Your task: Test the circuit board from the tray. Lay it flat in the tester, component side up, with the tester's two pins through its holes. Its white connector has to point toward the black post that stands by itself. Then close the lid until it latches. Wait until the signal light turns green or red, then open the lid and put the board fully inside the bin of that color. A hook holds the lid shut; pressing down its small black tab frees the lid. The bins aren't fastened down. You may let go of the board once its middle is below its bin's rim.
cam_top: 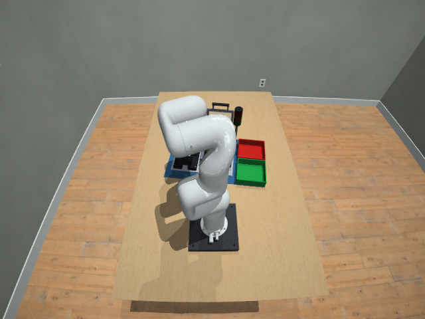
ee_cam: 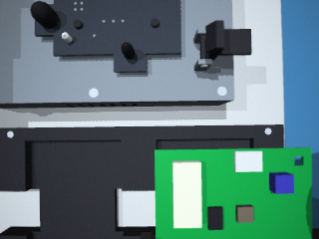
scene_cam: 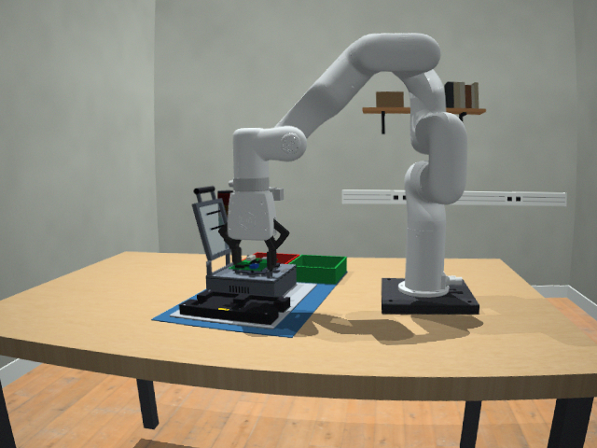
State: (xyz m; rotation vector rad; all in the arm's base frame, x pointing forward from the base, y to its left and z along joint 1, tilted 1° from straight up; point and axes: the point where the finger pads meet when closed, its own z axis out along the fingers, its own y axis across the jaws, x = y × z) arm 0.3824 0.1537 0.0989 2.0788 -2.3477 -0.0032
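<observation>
Right now the green circuit board is right at my hand. Round my hand: tester lid: 19 cm to the right, 16 cm ahead, 6 cm above; red bin: 38 cm to the right, 11 cm below, 6 cm ahead; green bin: 36 cm to the right, 11 cm below, 9 cm behind.
</observation>
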